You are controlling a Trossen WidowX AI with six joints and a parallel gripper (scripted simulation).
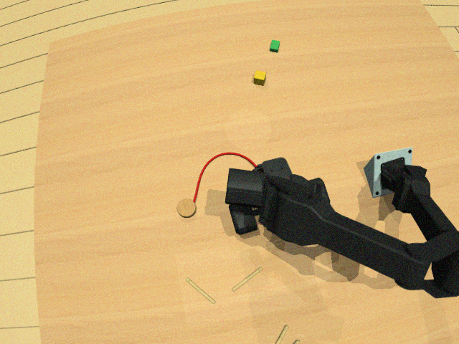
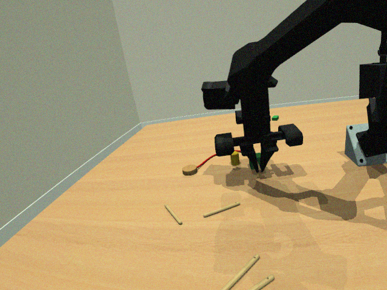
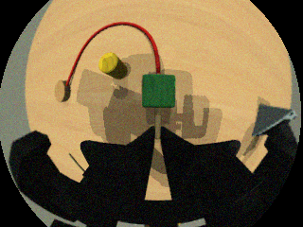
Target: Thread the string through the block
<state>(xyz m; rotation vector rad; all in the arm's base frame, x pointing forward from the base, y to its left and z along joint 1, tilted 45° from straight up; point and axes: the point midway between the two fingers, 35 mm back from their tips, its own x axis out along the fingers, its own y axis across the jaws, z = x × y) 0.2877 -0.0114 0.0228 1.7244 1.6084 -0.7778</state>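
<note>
Now: the green block 5 cm to the right of my gripper tip and 1 cm above it. Also, from my gripper tip: round wooden button 18 cm ahead, 6 cm to the right; yellow cylinder 5 cm ahead, 8 cm to the right, 1 cm above; thin stick 4 cm to the right, 1 cm above.
</note>
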